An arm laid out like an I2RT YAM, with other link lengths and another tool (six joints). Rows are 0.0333 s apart.
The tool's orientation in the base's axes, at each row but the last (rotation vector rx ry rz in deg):
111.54, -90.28, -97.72
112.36, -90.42, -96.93
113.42, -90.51, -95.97
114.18, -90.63, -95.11
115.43, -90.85, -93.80
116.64, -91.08, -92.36
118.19, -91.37, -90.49
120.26, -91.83, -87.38
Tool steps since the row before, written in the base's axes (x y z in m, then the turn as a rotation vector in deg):
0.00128, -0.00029, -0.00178, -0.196, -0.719, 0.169
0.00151, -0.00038, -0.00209, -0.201, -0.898, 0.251
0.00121, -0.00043, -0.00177, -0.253, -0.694, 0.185
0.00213, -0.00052, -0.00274, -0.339, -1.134, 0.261
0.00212, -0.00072, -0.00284, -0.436, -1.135, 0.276
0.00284, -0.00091, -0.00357, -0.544, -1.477, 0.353
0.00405, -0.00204, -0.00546, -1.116, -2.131, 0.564
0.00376, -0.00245, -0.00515, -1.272, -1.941, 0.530
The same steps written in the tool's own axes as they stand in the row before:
0.00117, -0.00181, -0.00050, 0.445, 0.556, -0.277
0.00142, -0.00211, -0.00058, 0.523, 0.693, -0.395
0.00131, -0.00169, -0.00046, 0.424, 0.591, -0.226
0.00190, -0.00284, -0.00080, 0.710, 0.892, -0.410
0.00215, -0.00280, -0.00079, 0.713, 0.964, -0.343
0.00273, -0.00362, -0.00104, 0.929, 1.235, -0.461
0.00476, -0.00505, -0.00149, 1.332, 2.033, -0.443
0.00498, -0.00448, -0.00134, 1.216, 2.034, -0.223

